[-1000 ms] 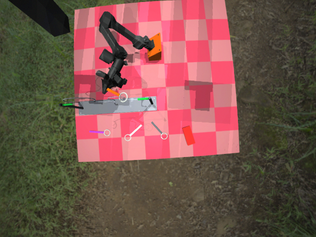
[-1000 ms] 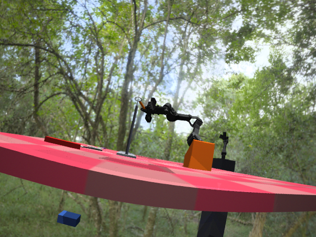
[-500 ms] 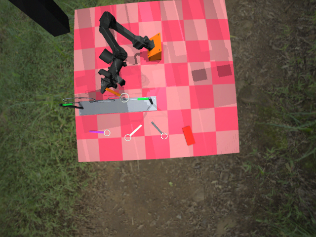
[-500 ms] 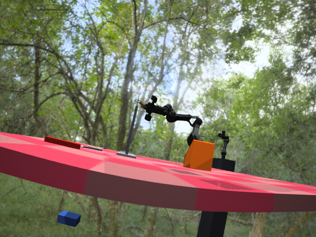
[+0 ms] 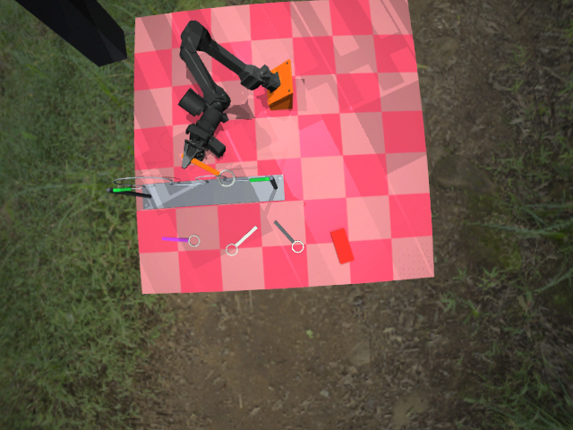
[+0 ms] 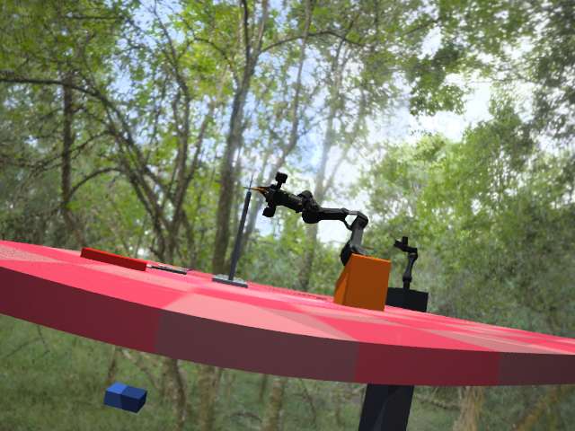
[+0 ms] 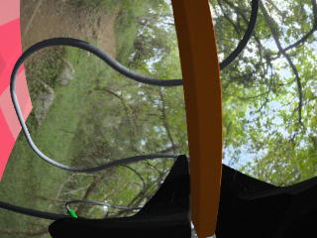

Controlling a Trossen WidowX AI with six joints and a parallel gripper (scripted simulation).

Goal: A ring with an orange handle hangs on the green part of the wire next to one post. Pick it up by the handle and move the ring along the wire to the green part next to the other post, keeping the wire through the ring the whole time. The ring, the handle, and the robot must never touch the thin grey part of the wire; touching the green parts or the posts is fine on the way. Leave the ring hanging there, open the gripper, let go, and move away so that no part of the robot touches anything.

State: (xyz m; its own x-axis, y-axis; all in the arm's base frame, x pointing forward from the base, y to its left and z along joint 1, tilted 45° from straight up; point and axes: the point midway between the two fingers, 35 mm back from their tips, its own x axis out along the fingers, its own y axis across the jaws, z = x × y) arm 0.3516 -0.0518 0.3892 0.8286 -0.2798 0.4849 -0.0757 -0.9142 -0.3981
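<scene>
Now: the ring with orange handle 20 mm ahead of my gripper tip, 80 mm to the left of it and 30 mm below it. The rest, counted from my gripper tip: blue block 330 mm ahead, 70 mm to the left, 870 mm below; red block 370 mm ahead, 460 mm to the left, 380 mm below.
</scene>
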